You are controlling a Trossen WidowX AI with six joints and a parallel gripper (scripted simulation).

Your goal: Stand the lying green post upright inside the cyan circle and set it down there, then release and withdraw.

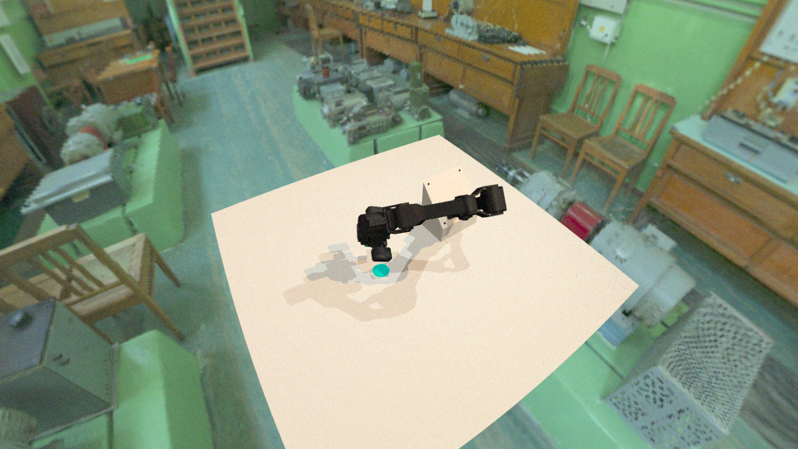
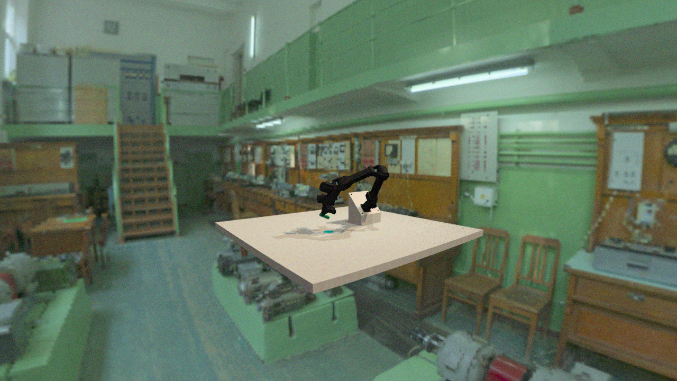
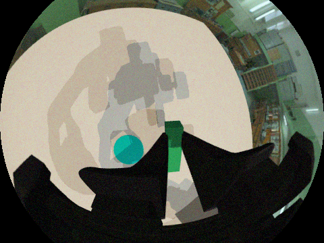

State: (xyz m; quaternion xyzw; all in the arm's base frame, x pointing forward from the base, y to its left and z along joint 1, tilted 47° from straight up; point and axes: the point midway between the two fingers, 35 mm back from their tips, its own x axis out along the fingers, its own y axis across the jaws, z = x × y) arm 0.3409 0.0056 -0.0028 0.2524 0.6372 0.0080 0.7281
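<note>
Now: gripper tip 1 cm past the cyan circle, 5 cm to the right of it and 10 cm above it. Also, from my gripper tip: small green post (2 cm behind, 1 cm below).
</note>
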